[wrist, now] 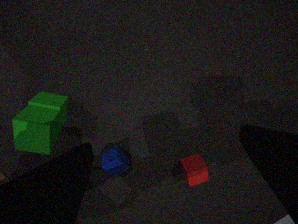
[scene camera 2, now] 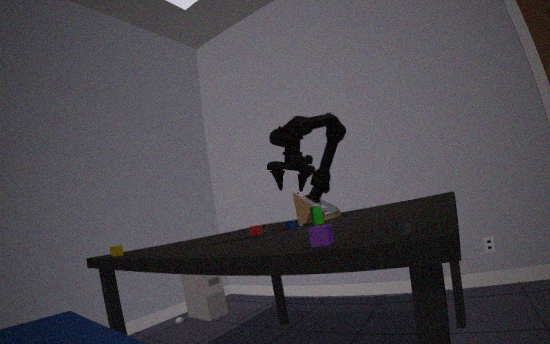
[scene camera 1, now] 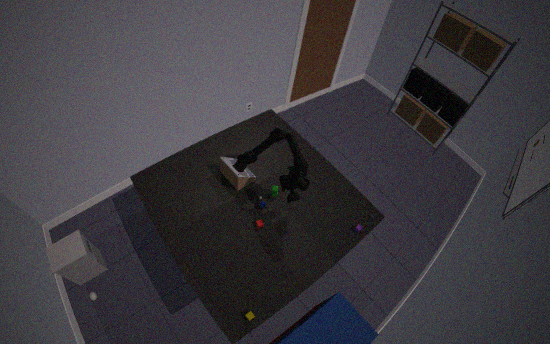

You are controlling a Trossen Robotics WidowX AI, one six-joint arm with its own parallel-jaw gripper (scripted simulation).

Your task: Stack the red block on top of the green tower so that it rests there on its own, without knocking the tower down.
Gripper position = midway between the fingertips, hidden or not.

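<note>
In scene camera 2 I see my gripper (scene camera 2: 291, 191), open and holding nothing. The wrist view has my gripper too, at (wrist: 166, 141).
</note>
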